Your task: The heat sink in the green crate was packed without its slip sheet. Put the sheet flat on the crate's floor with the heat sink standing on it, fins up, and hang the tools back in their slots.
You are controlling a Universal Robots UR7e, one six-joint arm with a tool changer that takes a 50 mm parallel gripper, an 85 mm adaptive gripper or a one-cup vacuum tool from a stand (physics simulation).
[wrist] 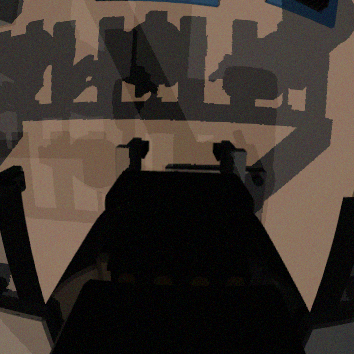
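Places are measured from the arm's base along level axes (x ahead, y left, z up), in millimetres.
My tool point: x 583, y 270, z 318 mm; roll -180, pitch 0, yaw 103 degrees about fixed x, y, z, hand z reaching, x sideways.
Note:
Behind a point stands the place of what it marks.
My gripper (181, 150) is dark and seen from behind, low in the middle of the wrist view. Its two fingertips stand wide apart with no object between them, so it is open. Its black body fills the lower middle, between pale and grey parts of the tool stand (22, 327) @[z 306, x 576, y 231 mm] at the bottom left and bottom right. The green crate, the heat sink in it and the slip sheet do not show in the wrist view.
A blue container (310, 11) @[z -32, x 349, y 397 mm] with a dark object in it is cut off at the top right. Another blue edge (160, 2) @[z -42, x 402, y 196 mm] shows at the top middle. A dark grey corner of something (9, 11) @[z -33, x 444, y -29 mm] shows at the top left. Broad shadows lie over the tan table top (300, 220) @[z -42, x 652, y 484 mm].

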